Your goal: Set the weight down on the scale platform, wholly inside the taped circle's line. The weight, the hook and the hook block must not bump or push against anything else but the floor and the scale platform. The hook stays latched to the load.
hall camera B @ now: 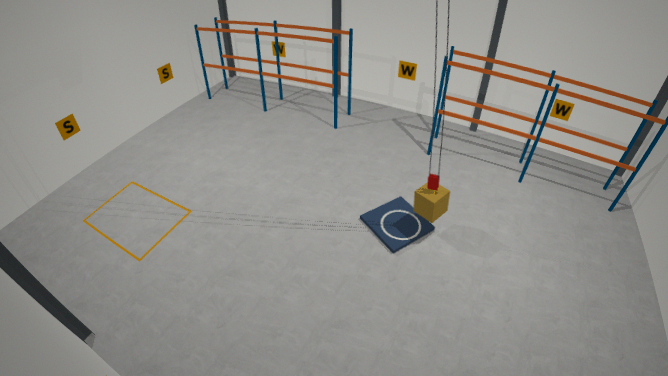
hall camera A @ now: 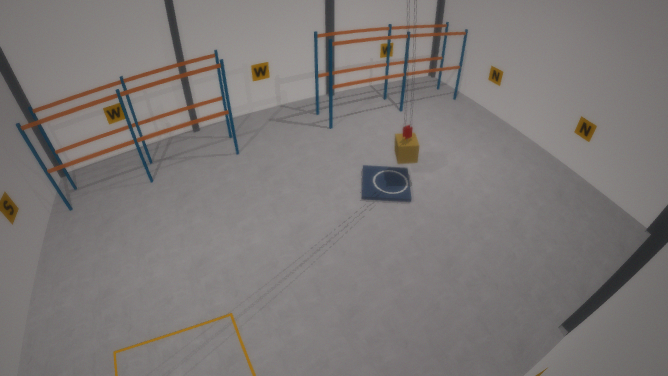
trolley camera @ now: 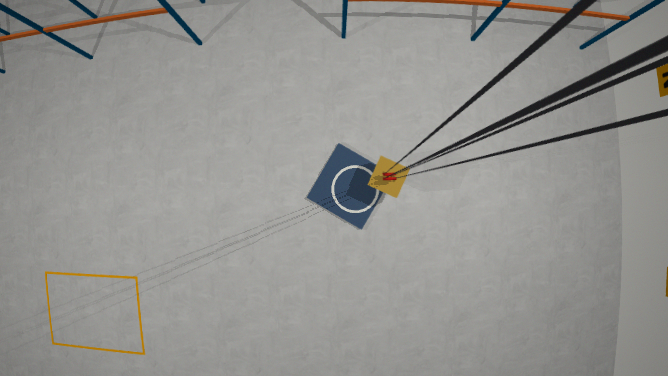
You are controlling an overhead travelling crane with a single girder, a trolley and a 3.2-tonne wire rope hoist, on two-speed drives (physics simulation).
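Note:
The weight, a yellow cube [hall camera A: 407, 151] [hall camera B: 431, 204] [trolley camera: 398, 186], hangs upright in the air, its shadow falling partly inside the circle. My hook [hall camera A: 407, 138] [hall camera B: 433, 190], too small to make out clearly, is shut on it, under the red hook block [hall camera A: 407, 132] [hall camera B: 433, 181] [trolley camera: 389, 176]. The dark blue scale platform [hall camera A: 369, 193] [hall camera B: 374, 219] [trolley camera: 325, 175] lies on the floor with the white taped circle [hall camera A: 373, 181] [hall camera B: 381, 225] [trolley camera: 332, 189]. In the trolley view the weight overlaps the platform's right edge and slightly the circle's right side. Its exact height cannot be told.
One blue and orange rack [hall camera A: 135, 136] [hall camera B: 335, 107] [trolley camera: 105, 19] stands along the W wall towards the S wall, another rack [hall camera A: 330, 107] [hall camera B: 535, 143] [trolley camera: 344, 20] towards the N wall. A yellow square outline [hall camera A: 172, 333] [hall camera B: 161, 197] [trolley camera: 91, 275] is marked on the floor away from the platform.

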